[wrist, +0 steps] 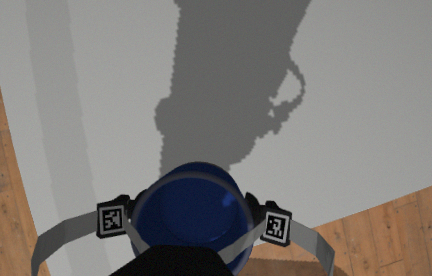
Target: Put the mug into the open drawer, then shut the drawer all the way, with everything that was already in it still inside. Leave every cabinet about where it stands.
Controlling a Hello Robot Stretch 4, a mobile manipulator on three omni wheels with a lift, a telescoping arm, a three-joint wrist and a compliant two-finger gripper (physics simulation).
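Places are measured from the robot's base along level axes (x ahead, y up, z right), in centimetres.
Where they show: hand, its tool point: [197,208].
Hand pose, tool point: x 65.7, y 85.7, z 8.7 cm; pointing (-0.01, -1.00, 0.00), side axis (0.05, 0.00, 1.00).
Note:
Things, the pixels of their top centre, and the offset from my tool point. "spot": a spot on its surface instead. Level surfaces: height alone.
- blue mug, centre of its top: [180,255] dx -1.6, dy +6.1, dz -0.6 cm
- light grey table top, a spot on its surface: [360,125] spot: dx +10.6, dy -16.5, dz +23.0 cm
- Wooden plank floor, height of its surface: dy -88.5 cm
The blue mug [200,225] is at the lower middle of the wrist view, with its open rim towards the camera and its inside showing. My gripper [194,204] is shut on the mug, one dark fingertip pressed against each side of it. The black gripper body hides the near part of the rim. How high the mug is above the grey surface is hard to tell. The mug's handle does not show clearly. The drawer and the cabinets do not show in this view.
A light grey table top [360,125] lies under and beyond the mug, with a broad dark shadow across it. Its edges show at the left and lower right. Wooden plank floor [390,240] shows past those edges.

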